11 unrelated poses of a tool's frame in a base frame.
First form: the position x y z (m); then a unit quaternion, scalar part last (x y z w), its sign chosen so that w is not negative.
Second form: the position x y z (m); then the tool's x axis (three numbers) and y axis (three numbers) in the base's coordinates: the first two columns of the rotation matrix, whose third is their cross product. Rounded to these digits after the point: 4 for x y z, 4 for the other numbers.
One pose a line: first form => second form
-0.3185, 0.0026, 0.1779, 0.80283, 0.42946, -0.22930, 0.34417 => -0.3185, 0.0026, 0.1779, 0.5260, 0.5317, -0.6638, 0.8474, -0.3942, 0.3557
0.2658, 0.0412, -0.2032, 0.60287, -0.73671, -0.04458, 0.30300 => 0.2658, 0.0412, -0.2032, -0.0895, -0.9153, 0.3927, -0.8613, 0.2691, 0.4310
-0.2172, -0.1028, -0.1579, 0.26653, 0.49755, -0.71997, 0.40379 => -0.2172, -0.1028, -0.1579, -0.5318, -0.3162, -0.7856, 0.8467, -0.1788, -0.5012
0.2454, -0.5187, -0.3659, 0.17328, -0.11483, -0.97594, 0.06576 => 0.2454, -0.5187, -0.3659, -0.9313, -0.1682, -0.3231, 0.0886, -0.9650, 0.2469
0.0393, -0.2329, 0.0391, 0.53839, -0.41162, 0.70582, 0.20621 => 0.0393, -0.2329, 0.0391, -0.3352, -0.1521, 0.9298, -0.7343, -0.5761, -0.3590
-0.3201, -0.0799, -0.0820, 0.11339, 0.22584, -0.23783, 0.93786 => -0.3201, -0.0799, -0.0820, 0.7849, -0.3949, -0.4775, 0.4973, 0.8612, 0.1053
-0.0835, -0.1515, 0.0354, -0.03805, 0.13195, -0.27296, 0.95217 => -0.0835, -0.1515, 0.0354, 0.8162, -0.5299, -0.2305, 0.5098, 0.8481, -0.1445
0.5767, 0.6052, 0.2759, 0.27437, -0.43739, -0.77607, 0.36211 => 0.5767, 0.6052, 0.2759, -0.5872, -0.8021, -0.1091, 0.3220, -0.3551, 0.8776
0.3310, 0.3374, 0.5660, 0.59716, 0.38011, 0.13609, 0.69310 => 0.3310, 0.3374, 0.5660, 0.6740, 0.6426, -0.3644, 0.2653, 0.2498, 0.9312
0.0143, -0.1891, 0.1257, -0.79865, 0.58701, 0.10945, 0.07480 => 0.0143, -0.1891, 0.1257, 0.2869, -0.9213, -0.2626, -0.9540, -0.2996, 0.0090
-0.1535, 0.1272, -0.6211, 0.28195, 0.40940, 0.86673, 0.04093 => -0.1535, 0.1272, -0.6211, -0.8377, 0.3018, 0.4552, 0.1599, -0.6614, 0.7328
